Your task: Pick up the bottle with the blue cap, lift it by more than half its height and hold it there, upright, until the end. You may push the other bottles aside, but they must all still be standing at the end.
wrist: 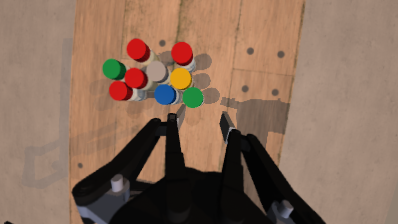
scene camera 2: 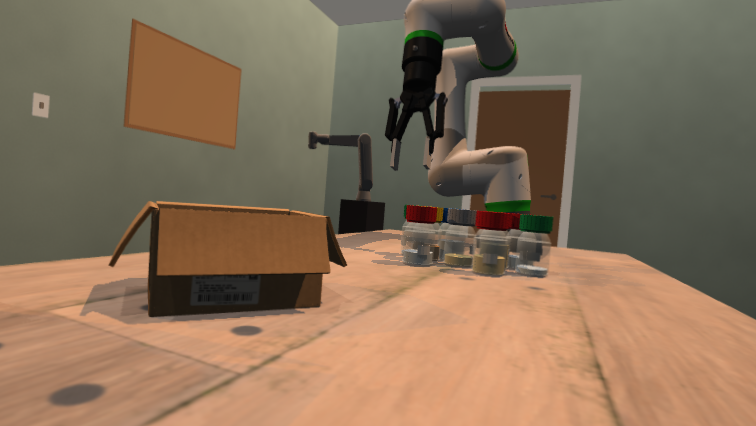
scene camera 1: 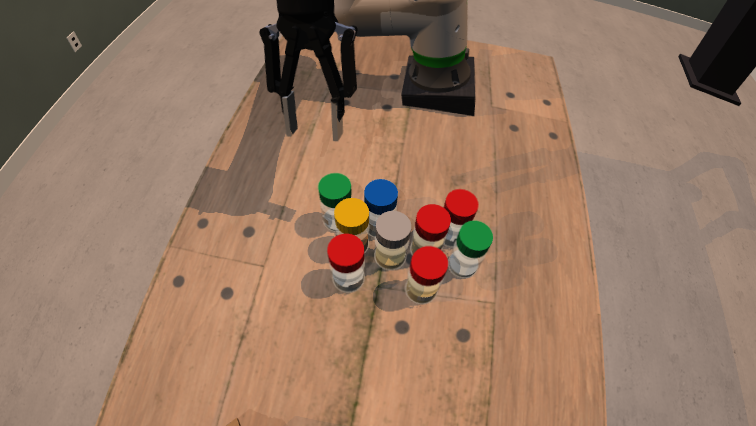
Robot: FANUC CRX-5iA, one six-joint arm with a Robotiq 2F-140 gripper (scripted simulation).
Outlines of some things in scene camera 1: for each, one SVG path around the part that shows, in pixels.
My gripper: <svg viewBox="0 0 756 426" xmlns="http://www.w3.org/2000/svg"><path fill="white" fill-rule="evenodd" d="M277 0L277 10L279 13L277 23L269 24L260 29L259 34L264 44L267 90L270 93L275 92L279 94L281 98L286 136L291 137L298 129L294 91L291 90L294 88L293 83L300 51L308 49L313 50L318 58L332 96L333 141L338 142L343 134L344 98L352 97L357 89L354 51L357 27L354 25L349 27L338 23L334 14L334 0ZM280 33L287 40L282 76L278 39ZM334 32L337 33L338 40L341 41L343 83L329 40Z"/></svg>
A green-capped bottle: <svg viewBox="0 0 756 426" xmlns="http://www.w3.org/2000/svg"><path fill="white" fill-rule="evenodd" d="M331 173L319 181L318 191L321 200L320 207L323 223L328 230L336 232L335 207L340 201L352 198L352 190L348 177L340 173Z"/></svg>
A yellow-capped bottle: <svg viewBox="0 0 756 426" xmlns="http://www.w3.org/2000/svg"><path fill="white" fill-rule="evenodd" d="M344 199L337 204L334 210L336 236L343 233L357 236L364 245L365 254L369 248L369 208L360 199Z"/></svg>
A blue-capped bottle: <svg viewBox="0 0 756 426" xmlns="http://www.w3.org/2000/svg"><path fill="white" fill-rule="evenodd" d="M385 179L371 181L364 190L364 202L369 208L369 236L375 238L378 217L387 211L397 211L397 187Z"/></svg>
A grey-capped bottle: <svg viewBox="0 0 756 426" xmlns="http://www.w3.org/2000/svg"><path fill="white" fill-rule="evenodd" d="M387 211L381 214L376 221L374 259L377 265L385 270L397 270L406 261L411 222L405 214L399 211Z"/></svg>
